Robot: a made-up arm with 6 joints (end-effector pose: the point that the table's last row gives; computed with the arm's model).
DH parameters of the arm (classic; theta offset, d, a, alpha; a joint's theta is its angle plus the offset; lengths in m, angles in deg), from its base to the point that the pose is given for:
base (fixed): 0 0.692 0.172 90
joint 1: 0 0.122 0.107 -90
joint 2: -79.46 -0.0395 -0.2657 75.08
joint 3: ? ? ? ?
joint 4: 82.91 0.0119 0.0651 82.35
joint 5: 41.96 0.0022 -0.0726 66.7
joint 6: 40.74 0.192 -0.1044 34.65
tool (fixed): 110.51 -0.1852 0 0
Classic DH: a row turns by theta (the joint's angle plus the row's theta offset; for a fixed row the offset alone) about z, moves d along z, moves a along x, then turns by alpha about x.
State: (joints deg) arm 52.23 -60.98 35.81 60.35 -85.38 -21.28
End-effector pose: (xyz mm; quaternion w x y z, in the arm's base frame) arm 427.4 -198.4 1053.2 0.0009 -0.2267 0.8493 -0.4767
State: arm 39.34 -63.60 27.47 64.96 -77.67 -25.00
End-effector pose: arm 495.2 -250.6 970.5 0.0359 0.3266 -0.8338 0.4437
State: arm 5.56 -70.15 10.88 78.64 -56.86 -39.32
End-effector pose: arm 587.0 -371.4 717.6 0.1799 0.5790 -0.7296 0.3163
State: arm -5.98 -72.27 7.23 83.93 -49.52 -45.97
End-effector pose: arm 592.7 -405.7 630.0 0.2426 0.6638 -0.6607 0.2531
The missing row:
joint 3: -0.51 -0.3855 0.0103 -30.36
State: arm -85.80 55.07 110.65 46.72 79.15 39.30
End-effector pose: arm -179.0 446.8 595.6 0.2892 -0.1037 -0.2185 0.9262
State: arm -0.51 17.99 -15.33 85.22 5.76 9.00
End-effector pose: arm 617.6 312.6 423.4 0.7583 -0.6252 0.0974 0.1571
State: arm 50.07 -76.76 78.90 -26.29 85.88 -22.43
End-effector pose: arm 530.5 -559.0 1143.7 0.3186 -0.1871 -0.2208 -0.9026
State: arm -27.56 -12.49 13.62 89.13 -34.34 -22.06
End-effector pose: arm 624.4 -13.9 375.5 0.1181 -0.9507 0.2703 -0.0961
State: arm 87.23 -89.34 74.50 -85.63 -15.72 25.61
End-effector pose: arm 459.6 -535.1 1109.4 0.3870 0.8671 -0.1088 -0.2943
